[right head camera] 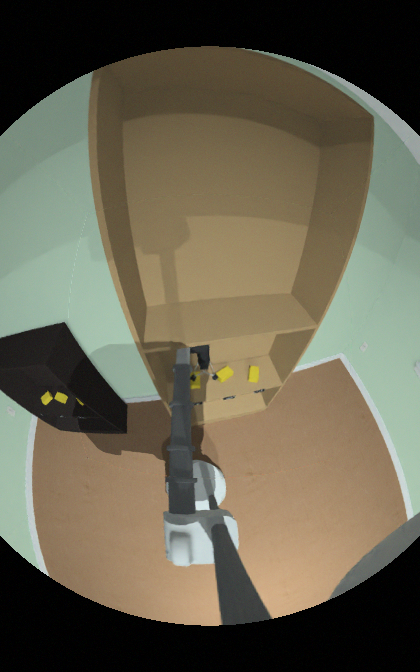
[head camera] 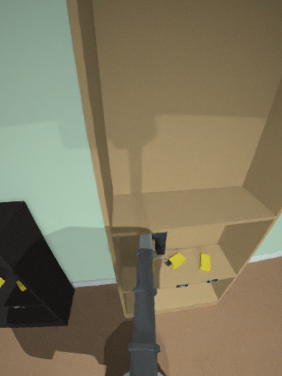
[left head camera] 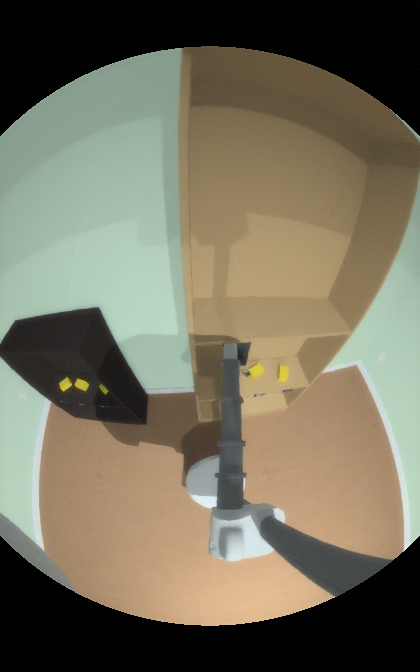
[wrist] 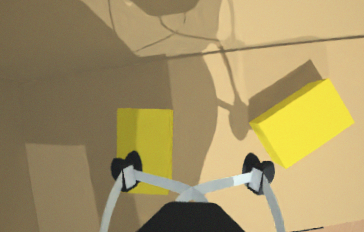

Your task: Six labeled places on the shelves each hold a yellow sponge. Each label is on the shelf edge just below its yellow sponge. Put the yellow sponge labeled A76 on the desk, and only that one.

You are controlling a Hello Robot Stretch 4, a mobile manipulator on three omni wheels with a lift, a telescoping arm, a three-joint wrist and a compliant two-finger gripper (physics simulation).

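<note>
My gripper (wrist: 192,165) (right head camera: 204,376) is open and empty, inside the wooden shelf's lower compartment. In the wrist view its left fingertip overlaps the lower left part of the left yellow sponge (wrist: 151,145) (right head camera: 195,382); the right fingertip is over bare board, left of and below the tilted middle yellow sponge (wrist: 302,122) (head camera: 176,260) (left head camera: 256,371) (right head camera: 224,374). A third yellow sponge (head camera: 205,262) (left head camera: 283,373) (right head camera: 254,374) lies to the right. Edge labels (head camera: 182,286) (right head camera: 229,398) are too small to read. Three more yellow sponges (left head camera: 65,384) (left head camera: 82,384) (left head camera: 103,389) lie in the black shelf. No desk shows clearly.
The wooden shelf (head camera: 90,115) (left head camera: 185,225) (right head camera: 107,225) has a board above the gripper and side walls around it. The black shelf (head camera: 50,265) (left head camera: 120,370) (right head camera: 95,385) stands to its left. A grey surface (left head camera: 25,550) (right head camera: 385,560) shows at the lower corners of the side head views.
</note>
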